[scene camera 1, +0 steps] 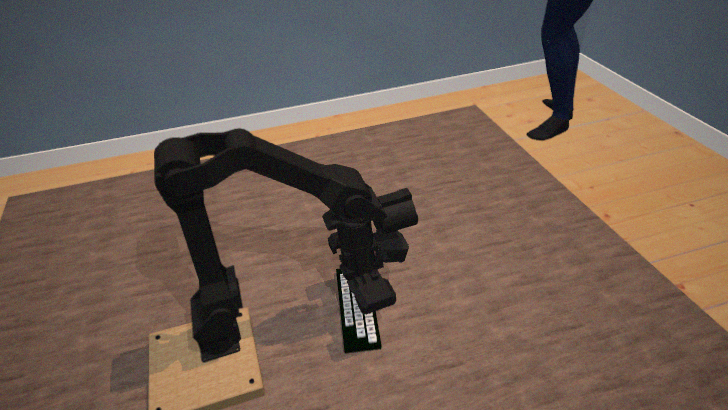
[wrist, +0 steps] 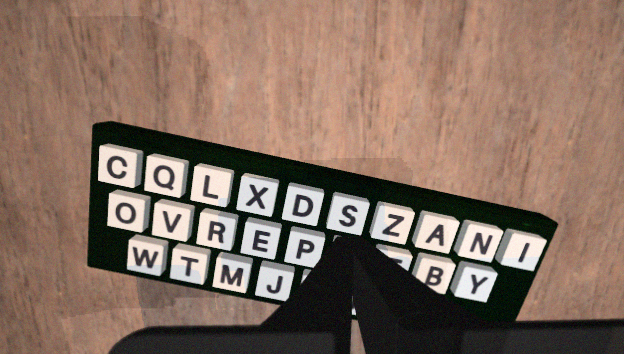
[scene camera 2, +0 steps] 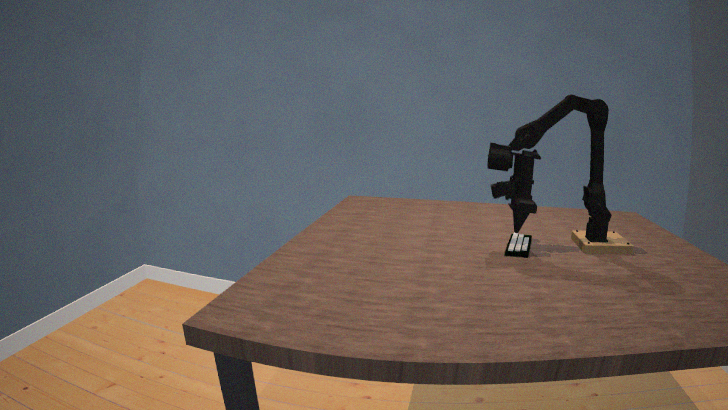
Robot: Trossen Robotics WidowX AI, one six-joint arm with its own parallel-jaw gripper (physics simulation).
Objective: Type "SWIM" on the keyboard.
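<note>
A dark green keyboard with white letter keys lies on the table, slanted in the wrist view. There the S key is in the top row, the I key at that row's right end, and the W key and M key in the bottom row. My gripper is shut and empty, pointing down very low over the keyboard. Its tips cover most of the middle-row key right of P, just below S. Whether they touch is unclear. The fingers hide several lower keys.
The arm's wooden base plate stands beside the keyboard on the brown table. A person's legs show on the floor beyond the table in scene camera 1. The arm's shadows fall across the table.
</note>
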